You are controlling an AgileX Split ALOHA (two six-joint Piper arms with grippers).
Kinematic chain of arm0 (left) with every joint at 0, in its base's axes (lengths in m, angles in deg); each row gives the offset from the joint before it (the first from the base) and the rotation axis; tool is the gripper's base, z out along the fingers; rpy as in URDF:
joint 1: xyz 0 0 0.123 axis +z
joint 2: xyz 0 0 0 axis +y
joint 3: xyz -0.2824 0 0.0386 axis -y
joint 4: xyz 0.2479 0 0.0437 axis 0.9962 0 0.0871
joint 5: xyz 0 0 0 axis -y
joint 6: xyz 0.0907 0 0.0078 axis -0.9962 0 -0.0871
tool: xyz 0 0 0 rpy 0 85 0
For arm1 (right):
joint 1: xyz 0 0 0.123 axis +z
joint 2: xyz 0 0 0 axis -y
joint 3: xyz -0.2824 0 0.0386 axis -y
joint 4: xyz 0.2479 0 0.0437 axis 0.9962 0 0.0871
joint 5: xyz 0 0 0 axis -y
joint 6: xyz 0.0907 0 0.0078 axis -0.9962 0 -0.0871
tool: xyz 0 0 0 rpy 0 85 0
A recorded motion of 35 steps. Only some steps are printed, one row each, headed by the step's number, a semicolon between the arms.
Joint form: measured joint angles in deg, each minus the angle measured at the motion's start. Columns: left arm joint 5, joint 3, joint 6, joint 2, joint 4, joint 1; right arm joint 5, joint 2, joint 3, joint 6, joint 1, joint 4.
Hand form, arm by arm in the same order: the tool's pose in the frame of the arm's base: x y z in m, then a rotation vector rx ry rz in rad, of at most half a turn. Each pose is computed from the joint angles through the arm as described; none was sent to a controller.
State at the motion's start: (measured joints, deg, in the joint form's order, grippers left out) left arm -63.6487 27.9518 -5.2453 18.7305 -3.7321 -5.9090; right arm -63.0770 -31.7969 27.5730 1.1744 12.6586 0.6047
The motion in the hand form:
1: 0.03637 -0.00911 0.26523 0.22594 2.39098 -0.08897; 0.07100 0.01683 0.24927 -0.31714 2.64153 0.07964
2: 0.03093 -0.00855 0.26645 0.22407 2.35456 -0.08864; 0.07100 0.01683 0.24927 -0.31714 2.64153 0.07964
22: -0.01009 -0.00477 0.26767 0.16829 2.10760 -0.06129; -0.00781 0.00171 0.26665 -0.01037 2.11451 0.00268
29: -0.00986 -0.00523 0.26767 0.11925 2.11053 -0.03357; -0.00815 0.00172 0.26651 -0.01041 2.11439 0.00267
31: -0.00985 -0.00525 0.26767 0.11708 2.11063 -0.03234; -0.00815 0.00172 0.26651 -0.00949 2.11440 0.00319
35: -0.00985 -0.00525 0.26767 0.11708 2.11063 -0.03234; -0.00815 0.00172 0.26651 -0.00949 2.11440 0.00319
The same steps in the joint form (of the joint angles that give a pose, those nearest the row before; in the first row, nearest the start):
1: -0.05 0.00 0.00 -1.83 0.00 0.00; 0.00 0.00 0.00 -0.01 0.01 0.00
2: -0.13 0.00 0.00 -3.99 0.00 0.00; 0.00 0.00 0.00 -0.01 0.01 0.00
22: -1.58 0.00 0.01 -19.79 0.00 2.36; -1.49 32.63 0.00 0.07 -13.43 0.51
29: -1.58 0.00 0.01 -19.79 0.00 5.02; -1.58 32.73 0.00 0.07 -13.43 0.52
31: -1.58 0.00 0.01 -19.79 0.00 5.14; -1.59 32.73 0.00 0.02 -13.43 0.52
35: -1.58 0.00 0.01 -19.79 0.00 5.14; -1.59 32.73 0.00 0.02 -13.43 0.52

